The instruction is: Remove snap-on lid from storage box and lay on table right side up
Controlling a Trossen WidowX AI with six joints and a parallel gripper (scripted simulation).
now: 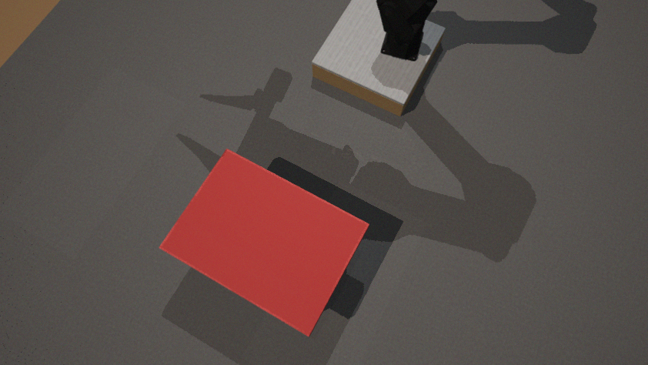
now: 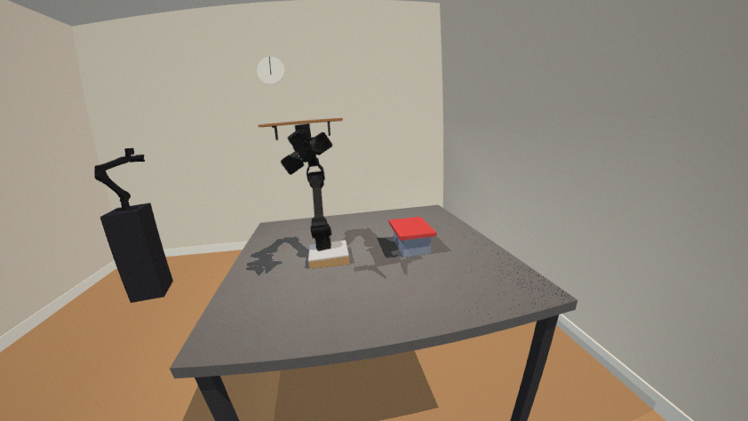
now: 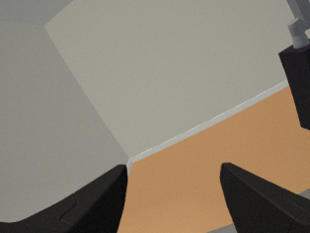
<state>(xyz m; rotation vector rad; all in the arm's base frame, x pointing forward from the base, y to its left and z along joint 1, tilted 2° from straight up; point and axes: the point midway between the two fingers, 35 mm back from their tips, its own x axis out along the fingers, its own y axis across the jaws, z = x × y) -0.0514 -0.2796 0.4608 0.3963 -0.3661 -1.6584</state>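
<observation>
Right now my gripper tip is 490 mm short of the red lid, 400 mm above it and 200 mm to the right of it. The rest, counted from my gripper tip: grey-blue storage box 490 mm ahead, 450 mm below, 200 mm to the left.
</observation>
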